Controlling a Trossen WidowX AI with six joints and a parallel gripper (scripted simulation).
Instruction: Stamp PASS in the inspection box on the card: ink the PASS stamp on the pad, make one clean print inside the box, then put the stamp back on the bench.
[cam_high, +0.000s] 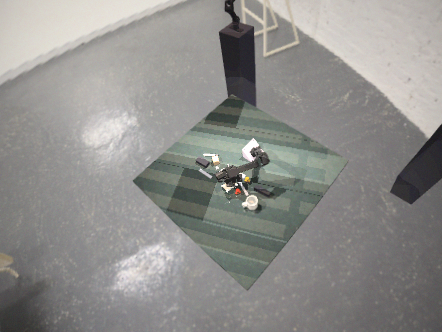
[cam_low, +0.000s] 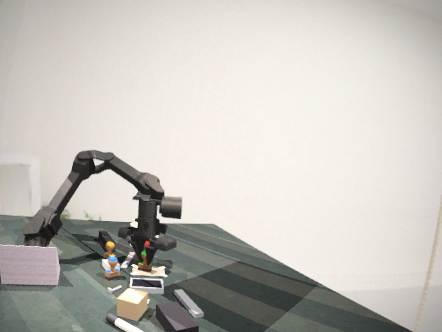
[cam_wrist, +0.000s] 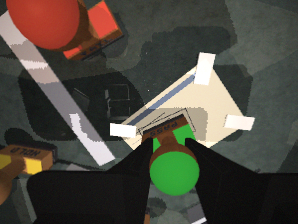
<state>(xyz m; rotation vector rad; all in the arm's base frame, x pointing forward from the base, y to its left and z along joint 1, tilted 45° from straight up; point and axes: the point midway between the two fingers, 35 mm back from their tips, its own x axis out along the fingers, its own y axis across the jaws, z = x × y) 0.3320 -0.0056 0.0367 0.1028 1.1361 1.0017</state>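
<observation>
Now: gripper tip right at the pass stamp. Round my gripper tip: red-knobbed stamp (90 mm to the left, 30 mm ahead); then blue-knobbed stamp (110 mm behind, 50 mm to the right); then cream card (30 mm below, 10 mm to the right, 10 mm ahead).
</observation>
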